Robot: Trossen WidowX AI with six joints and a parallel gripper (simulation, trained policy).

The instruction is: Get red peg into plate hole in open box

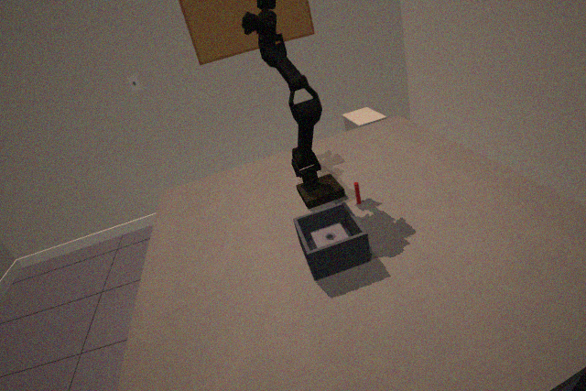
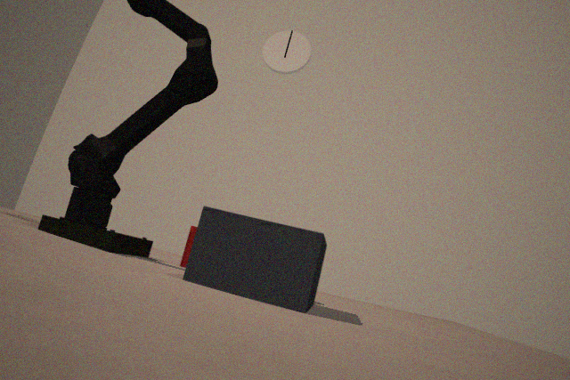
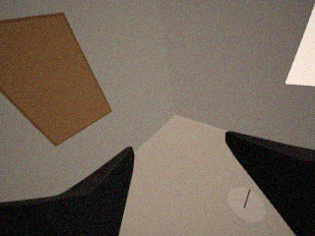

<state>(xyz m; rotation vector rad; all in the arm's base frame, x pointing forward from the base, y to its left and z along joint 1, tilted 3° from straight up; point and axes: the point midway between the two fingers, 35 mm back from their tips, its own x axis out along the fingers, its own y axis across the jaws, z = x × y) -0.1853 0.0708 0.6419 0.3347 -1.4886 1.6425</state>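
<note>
The red peg is 41 cm ahead of my gripper tip, 1 cm to the right of it and 64 cm below it. Round my gripper tip: pale plate 55 cm ahead, 20 cm to the right, 64 cm below; then dark blue box 55 cm ahead, 20 cm to the right, 66 cm below.
</note>
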